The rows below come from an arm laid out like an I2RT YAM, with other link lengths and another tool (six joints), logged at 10 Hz.
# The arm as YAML. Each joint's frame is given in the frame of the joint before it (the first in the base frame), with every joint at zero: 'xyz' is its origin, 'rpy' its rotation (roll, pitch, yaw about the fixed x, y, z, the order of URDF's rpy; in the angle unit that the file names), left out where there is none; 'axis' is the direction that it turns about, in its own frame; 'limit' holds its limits. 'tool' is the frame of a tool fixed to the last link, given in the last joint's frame.
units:
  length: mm
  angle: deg
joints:
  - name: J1
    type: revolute
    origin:
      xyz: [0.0, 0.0, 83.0]
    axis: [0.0, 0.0, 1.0]
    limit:
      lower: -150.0
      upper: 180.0
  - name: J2
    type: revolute
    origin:
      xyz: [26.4, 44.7, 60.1]
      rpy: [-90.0, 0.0, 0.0]
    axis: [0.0, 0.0, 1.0]
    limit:
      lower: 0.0
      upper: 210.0
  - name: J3
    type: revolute
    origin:
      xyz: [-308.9, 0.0, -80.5]
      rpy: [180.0, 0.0, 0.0]
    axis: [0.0, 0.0, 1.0]
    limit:
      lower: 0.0
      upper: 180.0
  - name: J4
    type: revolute
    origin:
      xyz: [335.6, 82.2, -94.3]
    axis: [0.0, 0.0, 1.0]
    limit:
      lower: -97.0
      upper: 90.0
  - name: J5
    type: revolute
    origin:
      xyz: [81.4, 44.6, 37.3]
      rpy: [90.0, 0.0, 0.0]
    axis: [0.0, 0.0, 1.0]
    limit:
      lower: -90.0
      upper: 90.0
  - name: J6
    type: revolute
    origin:
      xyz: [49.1, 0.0, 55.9]
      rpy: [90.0, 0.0, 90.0]
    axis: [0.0, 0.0, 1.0]
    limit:
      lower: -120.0
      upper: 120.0
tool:
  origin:
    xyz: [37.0, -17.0, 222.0]
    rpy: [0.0, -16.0, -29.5]
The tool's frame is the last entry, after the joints.
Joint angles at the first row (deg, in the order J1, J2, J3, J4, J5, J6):
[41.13 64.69 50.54 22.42 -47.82 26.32]
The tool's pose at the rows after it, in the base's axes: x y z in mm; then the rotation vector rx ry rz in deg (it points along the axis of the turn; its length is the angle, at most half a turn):
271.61 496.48 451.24 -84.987 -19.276 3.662
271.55 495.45 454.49 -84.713 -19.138 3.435
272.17 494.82 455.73 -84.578 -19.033 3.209
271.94 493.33 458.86 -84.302 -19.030 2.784
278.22 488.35 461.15 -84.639 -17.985 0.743
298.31 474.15 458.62 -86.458 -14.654 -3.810
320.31 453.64 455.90 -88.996 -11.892 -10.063
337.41 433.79 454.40 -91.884 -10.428 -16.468
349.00 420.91 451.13 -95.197 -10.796 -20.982
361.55 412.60 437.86 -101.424 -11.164 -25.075
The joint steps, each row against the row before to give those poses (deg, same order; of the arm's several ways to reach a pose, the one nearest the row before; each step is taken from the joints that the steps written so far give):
[0.09 -0.19 0.00 -0.05 0.08 0.11]
[0.02 -0.25 0.04 0.13 0.25 0.28]
[-0.02 -0.09 -0.04 0.18 0.19 0.10]
[0.00 -0.34 -0.09 0.20 0.27 0.08]
[-0.09 -0.87 -0.17 -0.96 1.85 -0.96]
[-0.75 -1.77 -0.33 -3.36 4.28 -2.54]
[-1.21 -2.19 -0.38 -3.94 4.52 -4.19]
[-0.97 -1.96 -0.04 -3.94 4.07 -5.03]
[-1.10 -0.69 0.89 -4.07 1.76 -5.22]
[-0.09 0.58 2.60 -7.40 3.32 -7.11]

